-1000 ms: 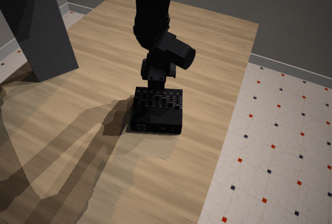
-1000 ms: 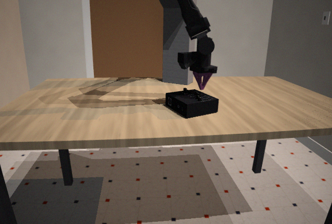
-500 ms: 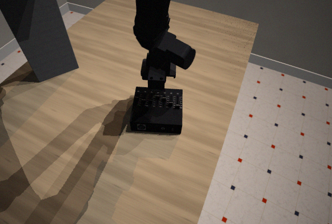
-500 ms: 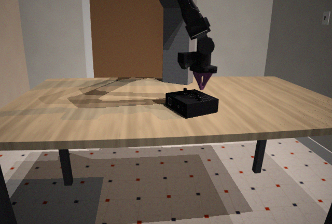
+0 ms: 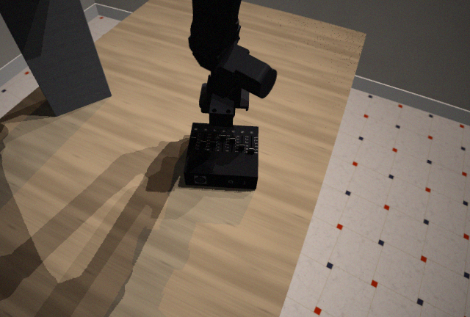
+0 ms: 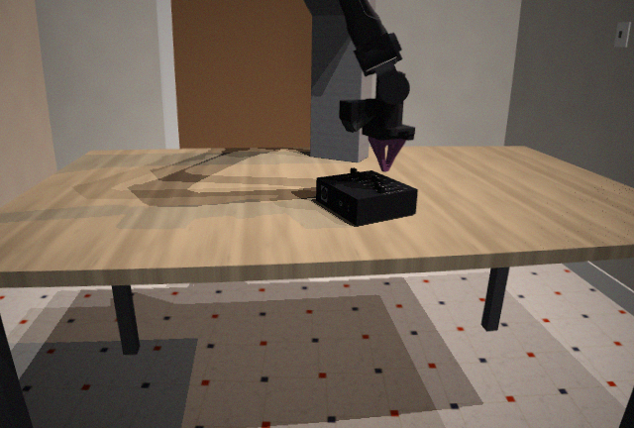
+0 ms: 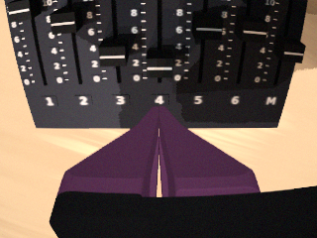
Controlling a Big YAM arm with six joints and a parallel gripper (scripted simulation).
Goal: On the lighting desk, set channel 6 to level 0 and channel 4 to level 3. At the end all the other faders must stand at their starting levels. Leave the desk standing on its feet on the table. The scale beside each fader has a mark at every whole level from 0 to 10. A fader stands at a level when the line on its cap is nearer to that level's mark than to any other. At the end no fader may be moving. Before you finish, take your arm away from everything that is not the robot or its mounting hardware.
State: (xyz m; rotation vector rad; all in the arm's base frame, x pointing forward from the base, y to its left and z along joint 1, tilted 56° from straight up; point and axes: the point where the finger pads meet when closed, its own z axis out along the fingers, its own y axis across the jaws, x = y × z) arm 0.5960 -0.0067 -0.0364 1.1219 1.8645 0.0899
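Right now my hand is 2 cm to the left of the channel 4 cap and 2 cm above it. Round my hand: channel 5 cap: 5 cm to the right, 2 cm below, 1 cm behind; then channel 6 cap: 5 cm to the right, 3 cm behind, 2 cm below; then channel 3 cap: 3 cm ahead, 2 cm to the right, 2 cm below.
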